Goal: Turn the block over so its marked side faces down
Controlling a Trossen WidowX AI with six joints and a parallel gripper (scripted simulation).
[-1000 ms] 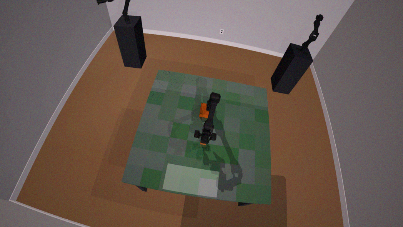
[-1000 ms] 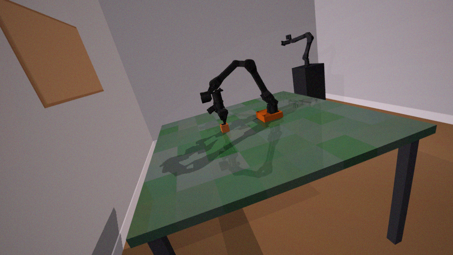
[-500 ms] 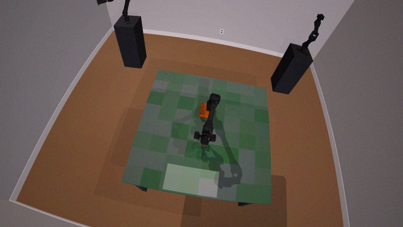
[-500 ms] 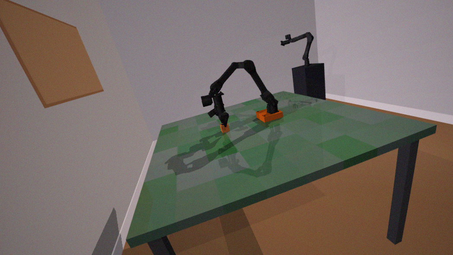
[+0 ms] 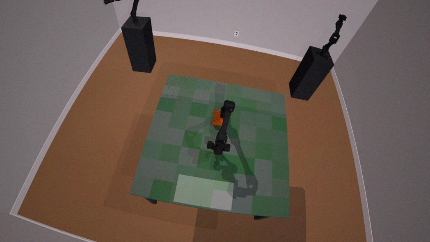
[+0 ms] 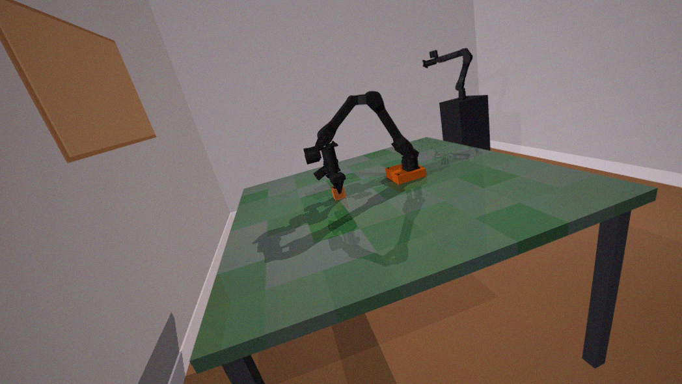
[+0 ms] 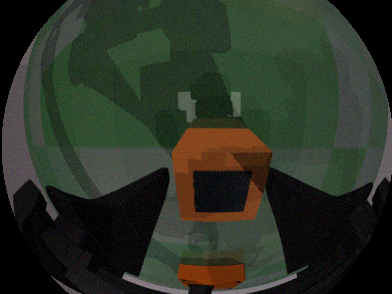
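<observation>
Right now the orange block is 1 cm above my gripper tip.
</observation>
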